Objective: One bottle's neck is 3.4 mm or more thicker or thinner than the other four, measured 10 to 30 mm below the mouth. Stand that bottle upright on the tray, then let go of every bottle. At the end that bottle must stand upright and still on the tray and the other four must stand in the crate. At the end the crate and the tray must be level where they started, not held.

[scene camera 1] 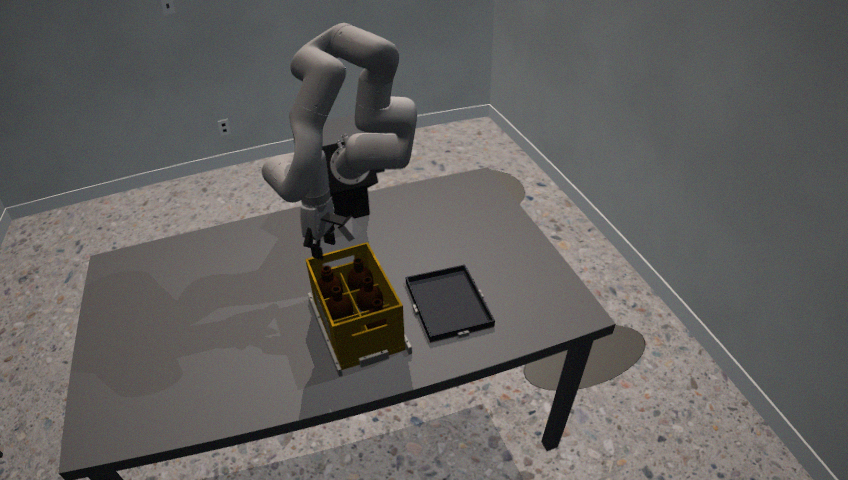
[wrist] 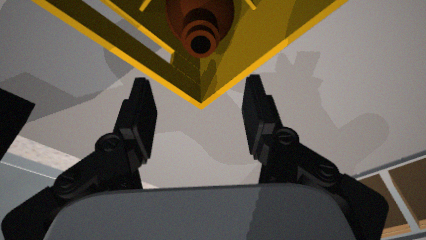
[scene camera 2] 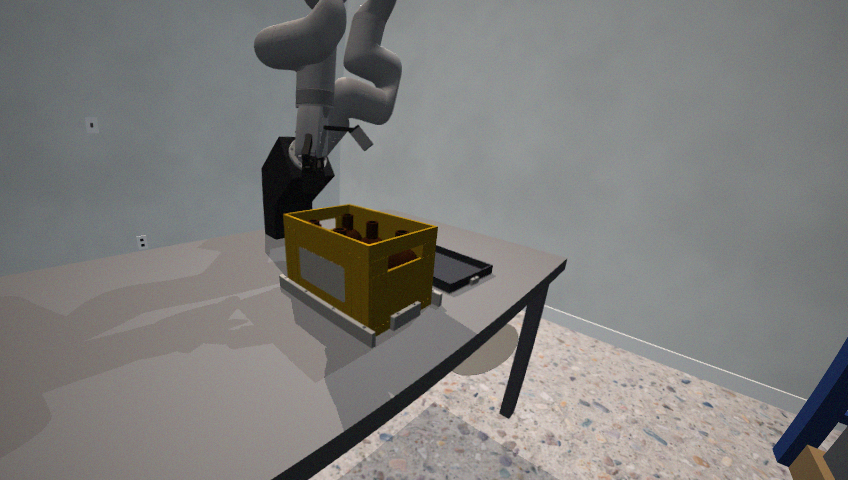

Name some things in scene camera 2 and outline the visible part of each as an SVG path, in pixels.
My gripper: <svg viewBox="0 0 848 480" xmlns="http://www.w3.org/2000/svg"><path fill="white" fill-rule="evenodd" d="M296 104L298 112L295 156L297 158L302 156L303 160L302 192L317 194L318 189L325 187L324 157L328 151L328 130L349 132L363 151L370 148L373 143L359 125L354 128L328 126L328 110L333 110L334 106L314 103Z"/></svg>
A tray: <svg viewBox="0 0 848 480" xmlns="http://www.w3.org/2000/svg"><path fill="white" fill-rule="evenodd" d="M436 245L432 286L450 294L469 285L471 278L478 276L481 279L492 273L493 265Z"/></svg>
A yellow crate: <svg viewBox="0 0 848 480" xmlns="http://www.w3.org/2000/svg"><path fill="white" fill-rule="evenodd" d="M298 212L284 229L289 279L364 326L371 328L376 332L376 336L390 329L391 315L417 301L421 302L421 310L431 304L438 226L352 204ZM416 254L417 259L388 270L388 256L409 249ZM395 237L395 231L406 230L409 232L408 234ZM307 221L311 219L322 221L335 218L335 228L342 227L342 214L350 213L353 214L353 229L357 230L362 238L366 237L366 222L377 221L378 237L383 241L367 244L336 233L333 229L328 230Z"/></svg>
